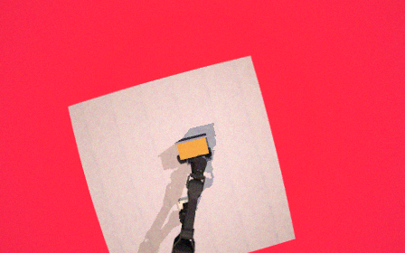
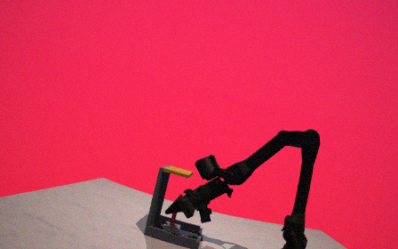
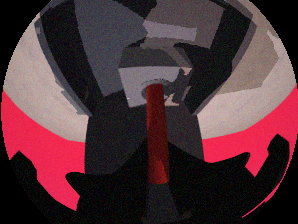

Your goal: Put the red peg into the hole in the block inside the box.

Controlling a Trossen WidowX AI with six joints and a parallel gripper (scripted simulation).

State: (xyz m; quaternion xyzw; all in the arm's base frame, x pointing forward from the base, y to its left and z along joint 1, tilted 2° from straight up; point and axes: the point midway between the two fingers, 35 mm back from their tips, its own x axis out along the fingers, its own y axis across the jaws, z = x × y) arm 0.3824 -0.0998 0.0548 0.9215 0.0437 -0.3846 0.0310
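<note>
The box's back wall is 4 cm ahead of my gripper tip, 1 cm to the right of it and 4 cm above it. From my gripper tip the other things lie so: orange roof: 1 cm behind, 1 cm to the right, 14 cm above; then red peg: 3 cm behind, 1 cm below.
</note>
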